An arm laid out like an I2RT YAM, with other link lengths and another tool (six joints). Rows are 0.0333 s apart.
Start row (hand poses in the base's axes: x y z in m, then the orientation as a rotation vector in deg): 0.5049 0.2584 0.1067 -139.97 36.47 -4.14
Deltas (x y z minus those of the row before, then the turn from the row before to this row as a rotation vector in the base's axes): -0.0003 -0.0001 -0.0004 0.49 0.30 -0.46; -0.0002 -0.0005 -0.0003 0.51 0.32 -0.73; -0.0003 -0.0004 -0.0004 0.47 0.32 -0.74; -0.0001 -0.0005 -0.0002 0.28 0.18 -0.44; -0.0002 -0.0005 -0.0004 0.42 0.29 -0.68; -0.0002 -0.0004 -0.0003 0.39 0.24 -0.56; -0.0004 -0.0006 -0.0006 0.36 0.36 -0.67; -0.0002 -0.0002 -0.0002 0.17 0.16 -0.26; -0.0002 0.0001 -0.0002 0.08 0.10 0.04
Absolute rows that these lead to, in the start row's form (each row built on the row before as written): 0.5046 0.2583 0.1063 -139.41 37.11 -3.80; 0.5044 0.2578 0.1060 -138.75 38.08 -3.54; 0.5041 0.2574 0.1056 -138.12 39.06 -3.29; 0.5040 0.2569 0.1054 -137.74 39.64 -3.16; 0.5038 0.2564 0.1050 -137.16 40.54 -2.94; 0.5036 0.2560 0.1047 -136.64 41.27 -2.74; 0.5032 0.2554 0.1041 -136.13 42.19 -2.46; 0.5030 0.2552 0.1039 -135.90 42.55 -2.32; 0.5028 0.2553 0.1037 -135.86 42.54 -2.15
